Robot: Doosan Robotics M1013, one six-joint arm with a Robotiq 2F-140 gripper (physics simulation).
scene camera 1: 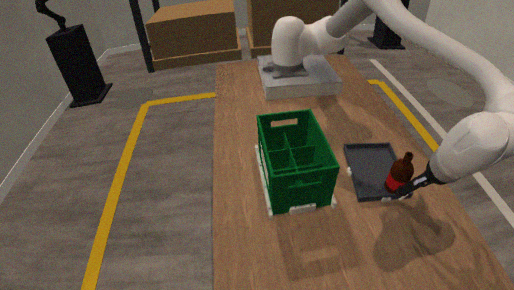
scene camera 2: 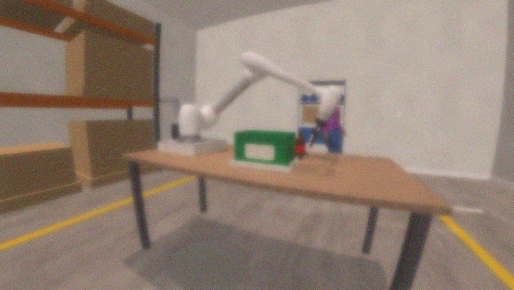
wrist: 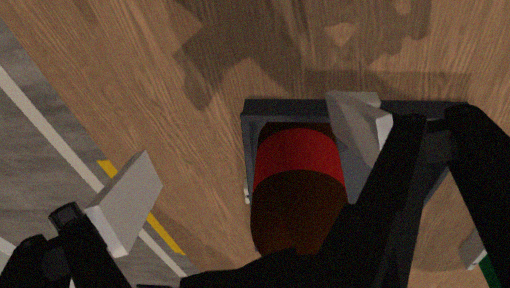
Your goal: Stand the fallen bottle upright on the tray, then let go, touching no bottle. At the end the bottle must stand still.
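Places are measured from the arm's base along level axes (x ahead, y left, z up), in millimetres.
Pixels of known places: gripper, fingertip midpoint: [scene camera 2: 309, 147] [wrist: 240, 141]; arm's base at its link origin: [scene camera 1: 287, 69] [scene camera 2: 190, 141].
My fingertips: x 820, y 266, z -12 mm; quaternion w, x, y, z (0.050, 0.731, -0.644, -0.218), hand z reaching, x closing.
For each thing: its top centre in the pictures, then the offset to it from my fingertips. Level surfaces: height alone.
- brown bottle at its top centre: [scene camera 1: 409, 154] [scene camera 2: 300, 132] 57 mm back, 37 mm right, 100 mm up
- dark tray at its top centre: [wrist: 336, 207] [scene camera 1: 376, 166] 141 mm back, 75 mm right, 34 mm down
- green crate at its top centre: [scene camera 1: 294, 138] [scene camera 2: 266, 131] 168 mm back, 376 mm right, 115 mm up
- wooden table at its surface level: 60 mm down
The brown bottle [scene camera 1: 400, 169] [scene camera 2: 300, 149] [wrist: 300, 155] with a red label stands upright in the near right corner of the dark tray [scene camera 1: 367, 145] [wrist: 285, 106]. My gripper [scene camera 1: 399, 194] [scene camera 2: 311, 145] [wrist: 240, 141] is open and empty, slanting down low beside the bottle, with a fingertip near the tray's near edge. In the wrist view the bottle shows between the lines of the two spread fingers, nearer the right one. I cannot tell whether that finger touches it. In scene camera 1 the finger partly covers the bottle's base.
A green crate [scene camera 1: 305, 187] [scene camera 2: 265, 137] [wrist: 492, 272] with dividers stands left of the tray on the wooden table [scene camera 1: 240, 240] [scene camera 2: 350, 175]. The arm's pale base block [scene camera 1: 302, 89] stands at the table's far end. A person in purple [scene camera 2: 333, 120] is in the background.
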